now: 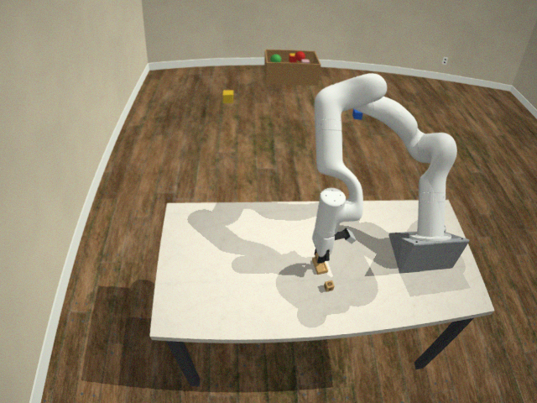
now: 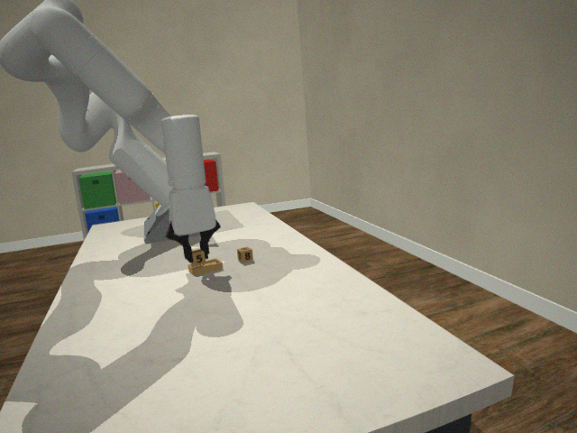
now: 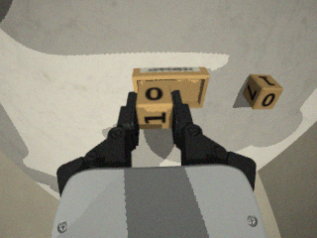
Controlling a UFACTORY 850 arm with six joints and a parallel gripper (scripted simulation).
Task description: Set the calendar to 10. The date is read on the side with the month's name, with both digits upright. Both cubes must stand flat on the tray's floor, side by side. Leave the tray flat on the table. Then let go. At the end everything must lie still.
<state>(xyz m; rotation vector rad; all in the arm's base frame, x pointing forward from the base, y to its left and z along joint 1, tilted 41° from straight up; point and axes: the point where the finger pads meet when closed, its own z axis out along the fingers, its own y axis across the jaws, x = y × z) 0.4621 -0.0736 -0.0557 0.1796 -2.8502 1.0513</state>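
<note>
My gripper is now 2 cm to the right of the wooden tray and 4 cm above it. Also, from my hand: cube (2 cm behind, 12 cm to the left, 4 cm below).
</note>
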